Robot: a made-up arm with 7 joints. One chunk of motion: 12 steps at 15 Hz.
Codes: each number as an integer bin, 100 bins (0 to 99) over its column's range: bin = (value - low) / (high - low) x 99, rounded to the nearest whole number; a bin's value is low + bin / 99 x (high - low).
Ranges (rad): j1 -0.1..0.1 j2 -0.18..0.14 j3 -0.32..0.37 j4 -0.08..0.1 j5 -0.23..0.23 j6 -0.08..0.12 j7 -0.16..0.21
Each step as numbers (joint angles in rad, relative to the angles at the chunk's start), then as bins.
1 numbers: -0.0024 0.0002 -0.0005 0.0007 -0.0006 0.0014 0.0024
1 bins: 48 56 46 44 49 40 43
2 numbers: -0.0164 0.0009 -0.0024 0.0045 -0.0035 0.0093 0.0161
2 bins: 41 56 46 46 49 44 47
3 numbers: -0.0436 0.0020 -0.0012 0.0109 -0.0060 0.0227 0.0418
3 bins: 28 56 46 50 48 51 54
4 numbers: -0.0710 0.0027 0.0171 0.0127 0.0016 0.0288 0.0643
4 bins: 14 57 48 51 50 54 60
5 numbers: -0.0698 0.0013 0.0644 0.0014 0.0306 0.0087 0.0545
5 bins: 15 56 55 45 56 44 57
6 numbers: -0.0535 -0.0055 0.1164 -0.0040 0.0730 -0.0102 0.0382
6 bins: 23 54 63 42 65 35 53
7 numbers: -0.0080 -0.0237 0.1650 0.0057 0.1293 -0.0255 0.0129
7 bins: 46 48 70 47 77 27 46
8 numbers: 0.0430 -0.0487 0.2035 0.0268 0.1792 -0.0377 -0.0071
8 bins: 71 41 75 59 88 21 41
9 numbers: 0.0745 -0.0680 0.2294 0.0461 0.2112 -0.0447 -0.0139
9 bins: 86 35 79 69 95 17 39
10 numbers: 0.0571 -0.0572 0.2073 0.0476 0.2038 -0.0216 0.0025
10 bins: 78 38 76 70 93 29 43
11 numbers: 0.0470 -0.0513 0.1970 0.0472 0.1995 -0.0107 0.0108
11 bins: 73 40 74 70 92 34 46
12 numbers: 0.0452 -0.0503 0.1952 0.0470 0.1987 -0.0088 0.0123
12 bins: 72 40 74 70 92 35 46
